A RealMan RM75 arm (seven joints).
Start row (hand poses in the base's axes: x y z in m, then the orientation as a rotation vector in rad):
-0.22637, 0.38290, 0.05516, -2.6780, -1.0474, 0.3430
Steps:
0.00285, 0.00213, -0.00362, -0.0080, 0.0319, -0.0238
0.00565, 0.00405, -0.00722, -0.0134, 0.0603, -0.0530
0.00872, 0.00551, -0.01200, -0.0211, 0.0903, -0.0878
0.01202, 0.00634, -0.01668, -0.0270, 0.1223, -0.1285
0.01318, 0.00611, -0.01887, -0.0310, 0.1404, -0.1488
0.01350, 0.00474, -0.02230, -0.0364, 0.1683, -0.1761
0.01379, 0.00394, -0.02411, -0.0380, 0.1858, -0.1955
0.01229, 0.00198, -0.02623, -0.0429, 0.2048, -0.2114
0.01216, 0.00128, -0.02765, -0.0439, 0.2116, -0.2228
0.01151, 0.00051, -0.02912, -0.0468, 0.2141, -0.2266
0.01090, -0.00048, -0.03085, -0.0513, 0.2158, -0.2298
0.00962, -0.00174, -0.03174, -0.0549, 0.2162, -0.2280
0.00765, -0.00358, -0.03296, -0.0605, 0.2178, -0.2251
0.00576, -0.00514, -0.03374, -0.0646, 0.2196, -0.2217
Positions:
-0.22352, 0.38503, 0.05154, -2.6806, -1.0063, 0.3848
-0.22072, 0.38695, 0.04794, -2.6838, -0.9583, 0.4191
-0.21765, 0.38841, 0.04316, -2.6893, -0.9022, 0.4555
-0.21435, 0.38924, 0.03848, -2.6928, -0.8370, 0.4917
-0.21319, 0.38901, 0.03629, -2.6937, -0.8038, 0.5129
-0.21287, 0.38764, 0.03286, -2.6923, -0.7582, 0.5457
-0.21258, 0.38684, 0.03105, -2.6902, -0.7263, 0.5644
-0.21408, 0.38488, 0.02893, -2.6885, -0.6989, 0.5878
-0.21421, 0.38418, 0.02751, -2.6888, -0.6811, 0.5944
-0.21486, 0.38341, 0.02604, -2.6909, -0.6751, 0.5986
-0.21547, 0.38242, 0.02431, -2.6946, -0.6702, 0.6029
-0.21675, 0.38116, 0.02342, -2.6968, -0.6725, 0.6062
-0.21872, 0.37932, 0.02220, -2.6997, -0.6761, 0.6125
-0.22061, 0.37776, 0.02142, -2.7011, -0.6802, 0.6182

